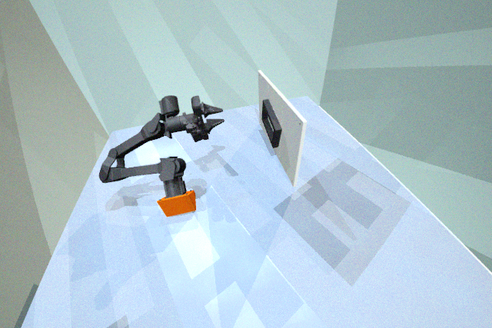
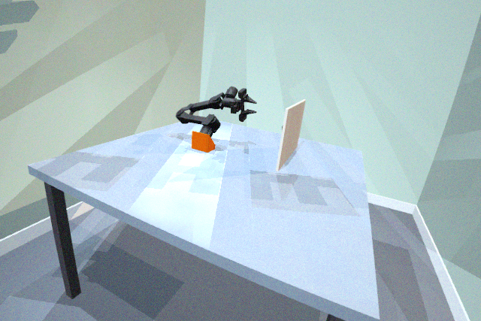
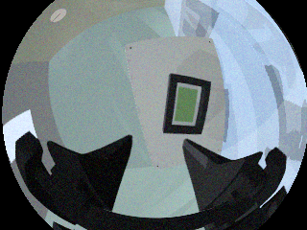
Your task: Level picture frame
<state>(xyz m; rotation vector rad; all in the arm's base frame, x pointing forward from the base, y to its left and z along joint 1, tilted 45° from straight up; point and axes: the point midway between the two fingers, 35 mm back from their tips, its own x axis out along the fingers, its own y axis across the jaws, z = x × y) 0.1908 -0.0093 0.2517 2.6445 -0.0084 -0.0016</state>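
Right now the picture frame is 20 cm ahead of my gripper tip, 2 cm to the left of it and 9 cm below it. The rest, counted from my gripper tip: wall board (21 cm ahead, 2 cm to the left, 10 cm below).
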